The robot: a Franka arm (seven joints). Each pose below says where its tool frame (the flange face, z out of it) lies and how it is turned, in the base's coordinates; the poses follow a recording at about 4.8 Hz.
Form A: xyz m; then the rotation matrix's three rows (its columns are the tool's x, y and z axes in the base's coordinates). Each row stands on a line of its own.
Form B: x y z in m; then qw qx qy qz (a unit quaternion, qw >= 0). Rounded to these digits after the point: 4 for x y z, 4 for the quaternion.
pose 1, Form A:
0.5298 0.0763 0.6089
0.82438 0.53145 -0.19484
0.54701 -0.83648 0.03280
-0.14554 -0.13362 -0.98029
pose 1, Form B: 0.5298 0.0763 0.6089 0.0436 -0.9541 -0.2826 0.0892
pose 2, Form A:
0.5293 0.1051 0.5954
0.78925 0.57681 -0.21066
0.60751 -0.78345 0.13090
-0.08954 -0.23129 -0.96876
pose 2, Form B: 0.5293 0.1051 0.5954 0.0962 -0.9409 -0.3147 0.0798
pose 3, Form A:
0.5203 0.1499 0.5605
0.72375 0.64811 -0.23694
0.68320 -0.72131 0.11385
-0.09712 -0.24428 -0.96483
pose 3, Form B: 0.5203 0.1499 0.5605 0.0970 -0.9233 -0.3605 0.0905
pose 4, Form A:
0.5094 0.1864 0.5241
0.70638 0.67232 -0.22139
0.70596 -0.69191 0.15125
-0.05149 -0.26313 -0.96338
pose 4, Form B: 0.5094 0.1864 0.5241 0.1130 -0.9167 -0.3759 0.0744
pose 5, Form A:
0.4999 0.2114 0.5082
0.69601 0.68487 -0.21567
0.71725 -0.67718 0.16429
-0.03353 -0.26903 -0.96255
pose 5, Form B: 0.4999 0.2114 0.5082 0.1186 -0.9132 -0.3838 0.0682
